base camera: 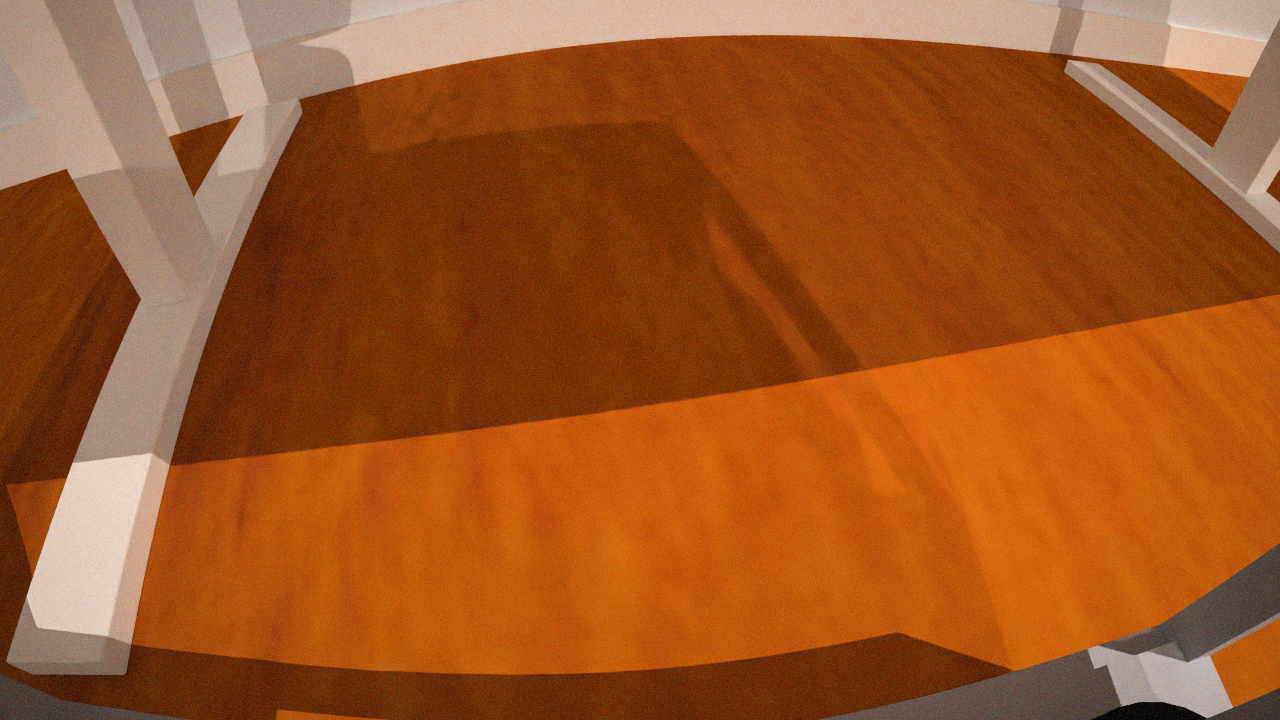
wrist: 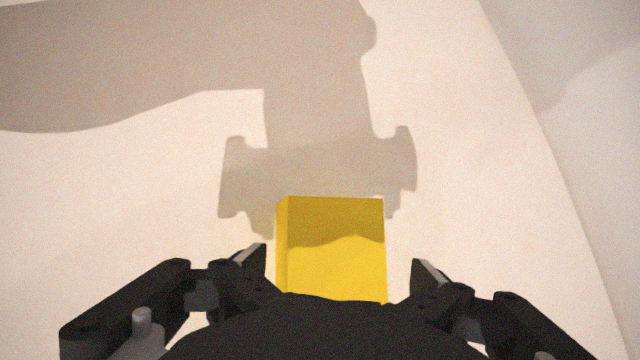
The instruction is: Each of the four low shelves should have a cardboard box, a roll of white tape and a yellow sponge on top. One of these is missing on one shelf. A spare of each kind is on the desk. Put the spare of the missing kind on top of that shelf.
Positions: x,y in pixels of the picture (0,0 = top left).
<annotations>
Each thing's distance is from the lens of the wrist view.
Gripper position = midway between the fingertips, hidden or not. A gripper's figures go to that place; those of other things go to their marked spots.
my gripper [wrist: 337,267]: 16 cm
yellow sponge [wrist: 334,247]: 16 cm
white desk [wrist: 138,138]: 22 cm
The marked spots on the white desk and the yellow sponge are 15 cm apart.
</annotations>
